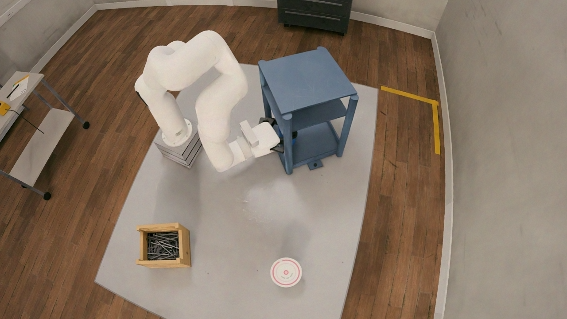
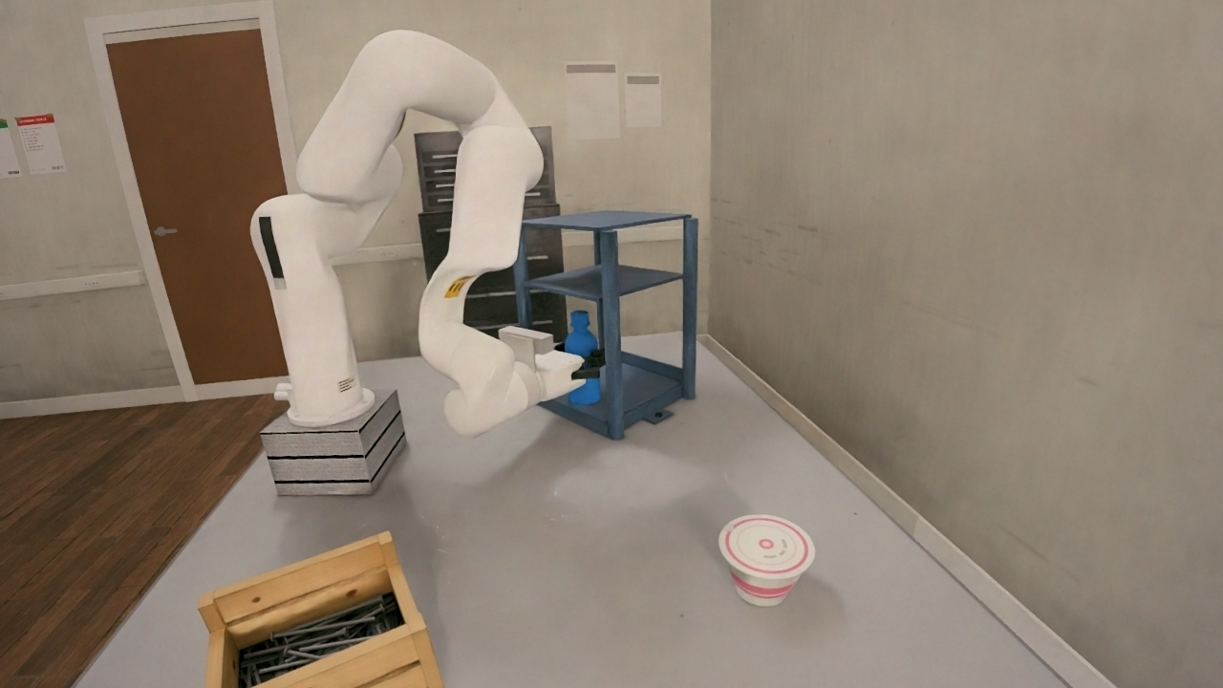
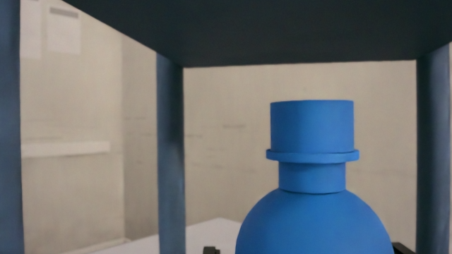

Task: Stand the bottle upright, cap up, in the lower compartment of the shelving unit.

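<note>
Right now my hand is 20 mm below the blue bottle. From my hand the other things lie so: blue shelving unit 40 mm ahead, 40 mm to the left, 60 mm above.
</note>
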